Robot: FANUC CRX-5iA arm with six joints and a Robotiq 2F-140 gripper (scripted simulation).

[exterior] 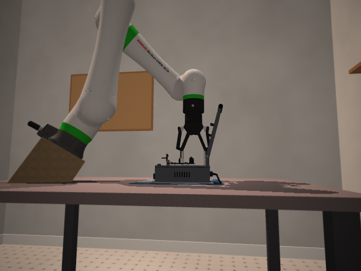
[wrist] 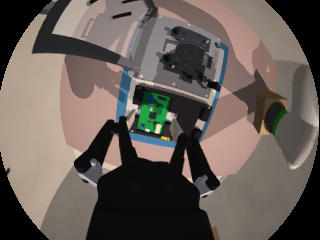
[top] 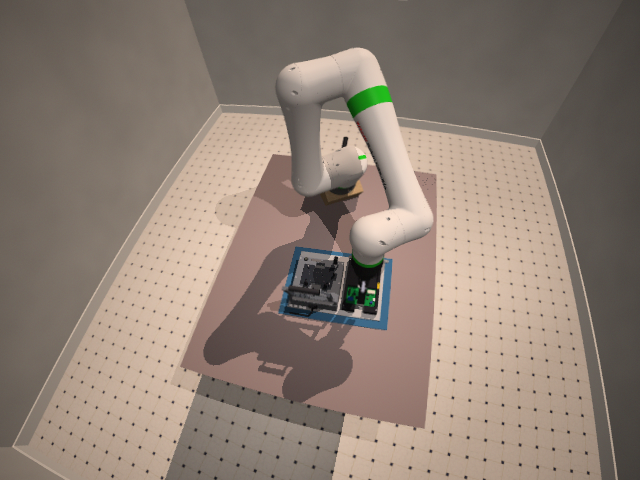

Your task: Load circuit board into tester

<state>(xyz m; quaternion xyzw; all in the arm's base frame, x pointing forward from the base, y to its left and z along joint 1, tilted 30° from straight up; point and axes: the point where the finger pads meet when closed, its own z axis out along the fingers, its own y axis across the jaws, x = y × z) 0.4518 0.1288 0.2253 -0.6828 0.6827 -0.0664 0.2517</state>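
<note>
Right now the green circuit board is 6 cm below my hand. Round my hand: latch hook (12 cm to the right, 9 cm behind, 1 cm above); then tester (13 cm to the right, 3 cm above); then tester plate (17 cm to the right, 2 cm behind, 1 cm below).
</note>
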